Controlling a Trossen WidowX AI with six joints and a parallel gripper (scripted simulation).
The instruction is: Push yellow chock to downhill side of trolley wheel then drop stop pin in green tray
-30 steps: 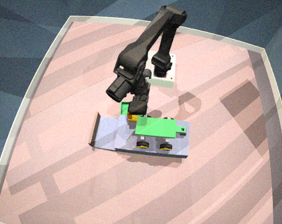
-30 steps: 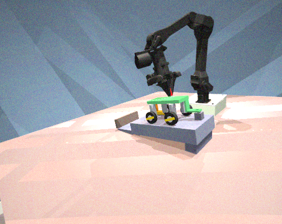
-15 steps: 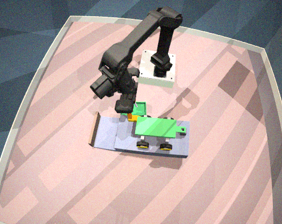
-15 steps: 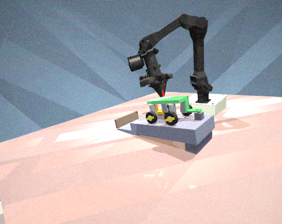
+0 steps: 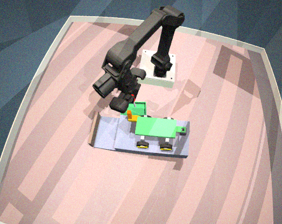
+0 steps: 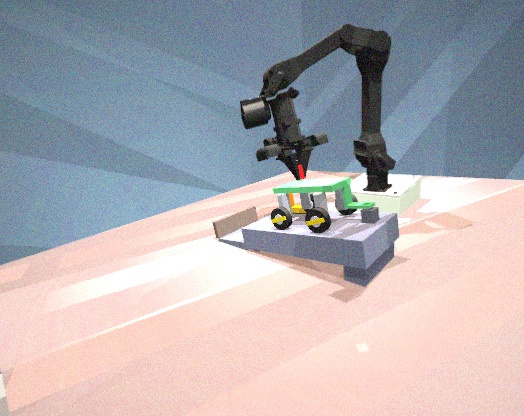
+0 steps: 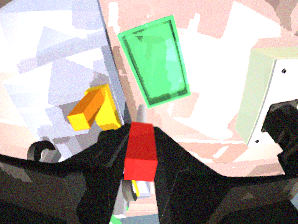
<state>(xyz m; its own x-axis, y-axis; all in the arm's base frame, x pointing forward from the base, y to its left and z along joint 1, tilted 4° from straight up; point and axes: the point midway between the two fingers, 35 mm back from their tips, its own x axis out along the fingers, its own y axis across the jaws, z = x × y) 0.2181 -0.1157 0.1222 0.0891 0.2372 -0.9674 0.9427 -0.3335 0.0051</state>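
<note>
My gripper tip is right at the red-headed stop pin. The rest, counted from my gripper tip: trolley (11 cm ahead, 10 cm to the left, 2 cm below); chock (5 cm below, 5 cm ahead, 2 cm to the left); green tray (14 cm below, 3 cm behind).
</note>
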